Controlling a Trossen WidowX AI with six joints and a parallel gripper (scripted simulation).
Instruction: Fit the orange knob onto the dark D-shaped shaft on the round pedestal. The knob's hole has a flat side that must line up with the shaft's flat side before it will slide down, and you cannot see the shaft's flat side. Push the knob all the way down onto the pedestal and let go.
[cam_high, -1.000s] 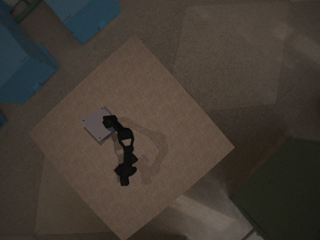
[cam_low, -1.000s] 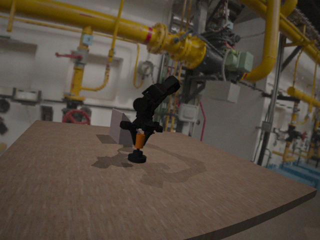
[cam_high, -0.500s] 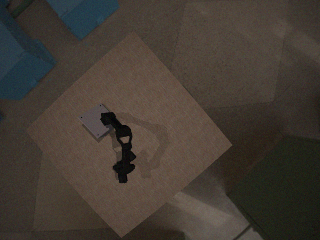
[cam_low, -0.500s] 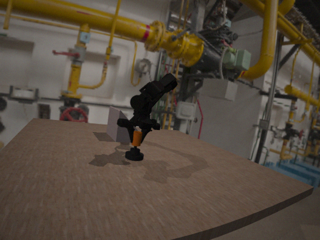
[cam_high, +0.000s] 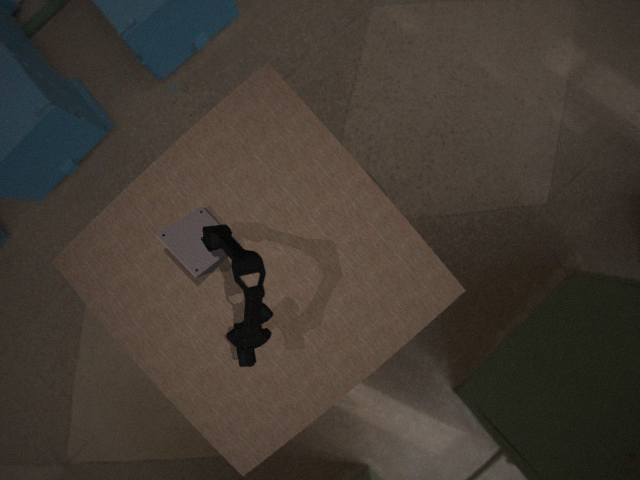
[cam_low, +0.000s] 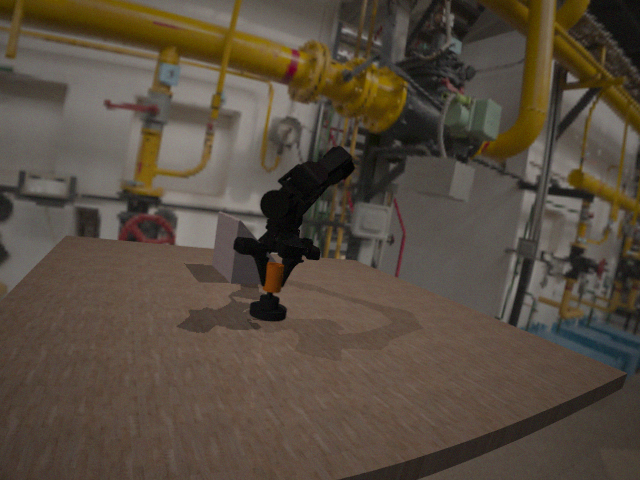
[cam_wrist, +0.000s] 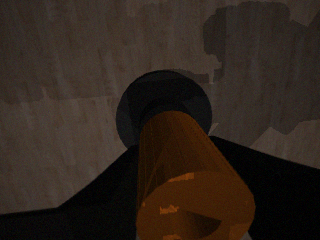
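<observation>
Now: gripper tip 40 mm above the dark round pedestal. From my gripper tip the other things lie so: orange knob (20 mm above).
</observation>
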